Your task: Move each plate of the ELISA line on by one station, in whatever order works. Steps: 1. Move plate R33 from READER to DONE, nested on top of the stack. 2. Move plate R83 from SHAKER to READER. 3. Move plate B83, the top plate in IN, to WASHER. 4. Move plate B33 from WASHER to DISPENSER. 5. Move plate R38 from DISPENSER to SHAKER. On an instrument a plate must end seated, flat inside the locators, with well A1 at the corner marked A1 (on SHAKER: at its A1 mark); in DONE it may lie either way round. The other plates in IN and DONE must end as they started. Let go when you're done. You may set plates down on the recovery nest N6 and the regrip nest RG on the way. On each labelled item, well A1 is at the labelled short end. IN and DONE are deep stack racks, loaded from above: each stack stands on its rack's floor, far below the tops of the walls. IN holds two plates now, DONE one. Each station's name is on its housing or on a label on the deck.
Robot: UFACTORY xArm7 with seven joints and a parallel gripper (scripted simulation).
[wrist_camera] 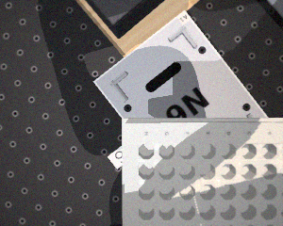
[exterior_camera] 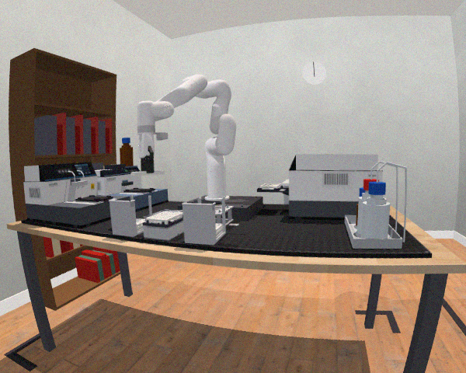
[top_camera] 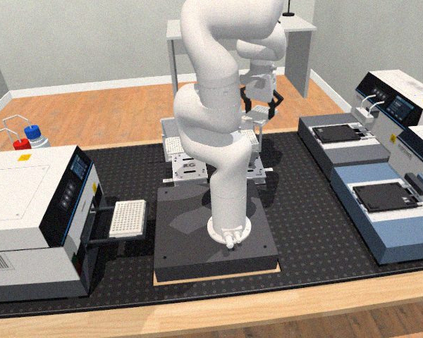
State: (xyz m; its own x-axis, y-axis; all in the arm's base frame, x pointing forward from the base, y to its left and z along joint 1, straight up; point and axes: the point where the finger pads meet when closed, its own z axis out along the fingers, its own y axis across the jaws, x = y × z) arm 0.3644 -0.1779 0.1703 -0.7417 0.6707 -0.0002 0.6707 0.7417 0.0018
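Now: hand 270 mm to the right of the regrip nest, 170 mm above it and 40 mm past it. Also, from my hand: DONE label: 220 mm below, 60 mm ahead, 10 mm to the left; then RG label: 350 mm to the left, 220 mm below, 40 mm behind; then N6 label: 220 mm below, 50 mm behind, 30 mm to the right.
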